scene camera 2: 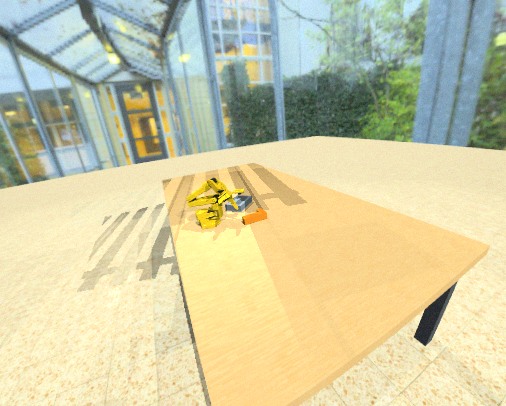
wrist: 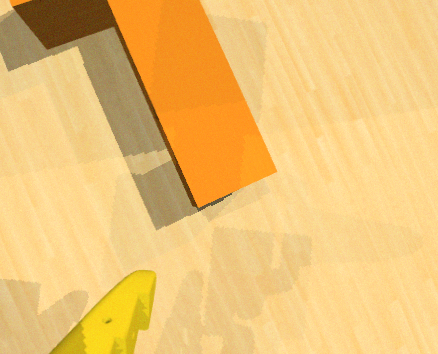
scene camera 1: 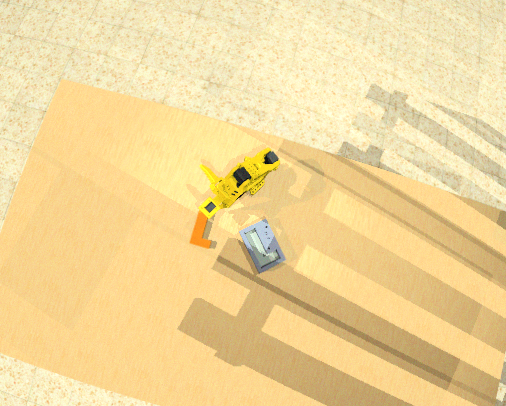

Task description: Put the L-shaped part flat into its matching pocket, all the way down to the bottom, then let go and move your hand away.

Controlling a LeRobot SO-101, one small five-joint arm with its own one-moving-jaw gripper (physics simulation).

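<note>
The orange L-shaped part lies flat on the table. Its long arm runs toward the robot and its short arm is at the far end; the top of the wrist view cuts part of it off. The blue-grey block with the L-shaped pocket stands beside the part, apart from it; the pocket holds no part. My gripper is fully open and empty, above the table near the long arm's near end. In the wrist view one notched jaw shows at lower left, apart from the part.
The wooden table carries broad shadow bands. One table edge runs close behind the robot arm. A pale tiled floor lies beyond it.
</note>
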